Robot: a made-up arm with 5 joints.
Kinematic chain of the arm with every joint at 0, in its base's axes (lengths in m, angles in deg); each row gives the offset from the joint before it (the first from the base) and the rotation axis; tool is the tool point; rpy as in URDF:
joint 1: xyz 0 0 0.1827 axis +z
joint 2: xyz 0 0 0 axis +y
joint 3: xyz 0.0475 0 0.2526 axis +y
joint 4: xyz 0.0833 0 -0.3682 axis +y
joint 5: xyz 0.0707 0 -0.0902 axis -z
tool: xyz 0 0 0 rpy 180 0 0
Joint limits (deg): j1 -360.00..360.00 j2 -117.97..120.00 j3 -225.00..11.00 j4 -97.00..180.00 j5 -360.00..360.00
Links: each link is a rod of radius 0.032 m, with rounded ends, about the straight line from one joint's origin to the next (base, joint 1, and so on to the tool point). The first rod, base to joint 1, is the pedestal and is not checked.
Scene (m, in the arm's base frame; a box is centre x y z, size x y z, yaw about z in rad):
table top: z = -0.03
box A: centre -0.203 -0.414 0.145 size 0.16 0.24 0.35 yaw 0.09
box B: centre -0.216 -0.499 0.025 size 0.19 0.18 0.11 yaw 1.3
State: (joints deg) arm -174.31 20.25 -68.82 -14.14 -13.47
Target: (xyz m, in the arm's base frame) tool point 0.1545 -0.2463 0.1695
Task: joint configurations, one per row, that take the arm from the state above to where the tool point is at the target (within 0.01 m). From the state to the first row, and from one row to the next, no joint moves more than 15 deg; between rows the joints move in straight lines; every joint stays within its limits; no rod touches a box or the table.
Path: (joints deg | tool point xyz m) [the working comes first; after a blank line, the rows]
Joints at the target: -57.90 -19.67 -3.75 -47.68 -13.47
Straight joint move there: touches box A.

1: -172.01 7.48 -66.91 -24.41 -25.13 | -0.5314 -0.0746 0.3720
2: -169.72 -5.30 -64.99 -34.69 -36.79 | -0.4600 -0.0834 0.4845
3: -167.42 -18.07 -63.08 -44.96 -48.46 | -0.3656 -0.0816 0.5735
4: -165.12 -30.85 -61.16 -55.24 -60.12 | -0.2567 -0.0682 0.6342
5: -162.83 -43.62 -59.25 -65.51 -71.78 | -0.1428 -0.0441 0.6641
6: -160.53 -56.40 -57.33 -75.79 -83.44 | -0.0328 -0.0116 0.6637
7: -145.87 -51.15 -49.68 -71.77 -73.45 | -0.0998 -0.0676 0.6277
8: -131.21 -45.90 -42.03 -67.76 -63.45 | -0.1287 -0.1469 0.5739
9: -116.55 -40.66 -34.37 -63.74 -53.45 | -0.1140 -0.2281 0.5051
10: -101.89 -35.41 -26.72 -59.73 -43.46 | -0.0610 -0.2897 0.4253
11: -87.22 -30.16 -19.06 -55.71 -33.46 | 0.0153 -0.3159 0.3391
12: -72.56 -24.92 -11.41 -51.70 -23.47 | 0.0942 -0.3000 0.2521
13: -57.90 -19.67 -3.75 -47.68 -13.47 | 0.1545 -0.2463 0.1695

